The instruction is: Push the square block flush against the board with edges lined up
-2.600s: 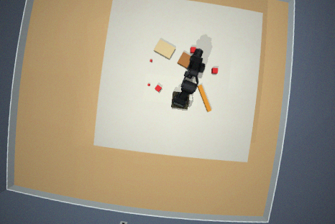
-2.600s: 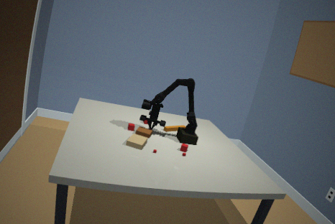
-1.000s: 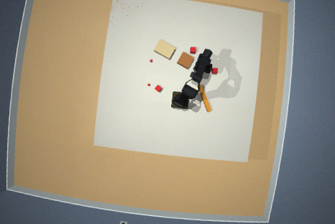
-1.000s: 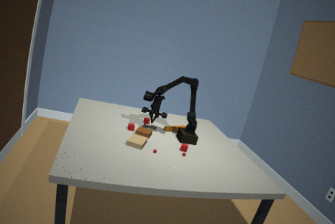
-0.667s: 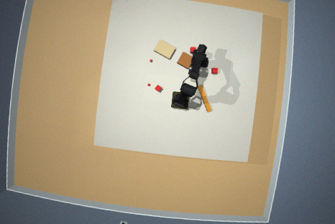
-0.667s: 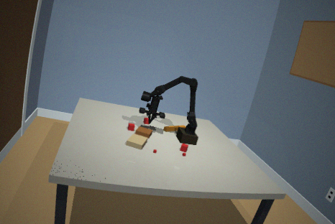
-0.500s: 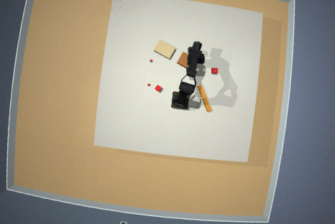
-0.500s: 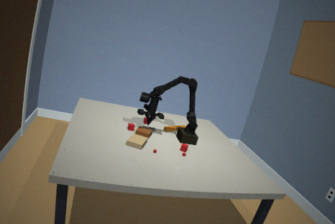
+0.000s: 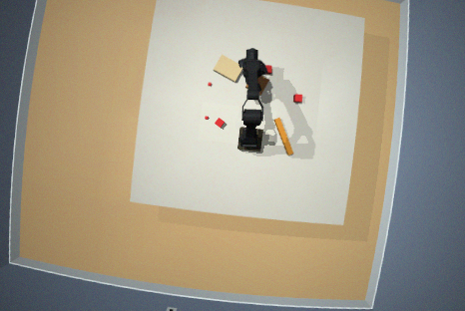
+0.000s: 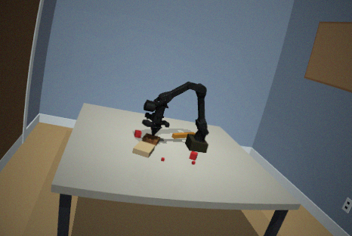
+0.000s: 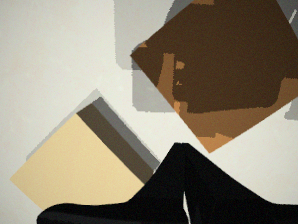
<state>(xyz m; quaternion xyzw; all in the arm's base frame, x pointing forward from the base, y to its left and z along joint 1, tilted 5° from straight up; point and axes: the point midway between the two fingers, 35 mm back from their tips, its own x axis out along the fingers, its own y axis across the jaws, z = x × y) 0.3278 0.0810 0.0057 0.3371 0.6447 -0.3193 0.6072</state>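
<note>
Right now my gripper tip is 6 cm to the left of the square brown block and 5 cm above it. From my gripper tip the other things lie so: orange board 26 cm behind, 28 cm to the right, 5 cm below; cream board 4 cm ahead, 12 cm to the left, 5 cm below.
</note>
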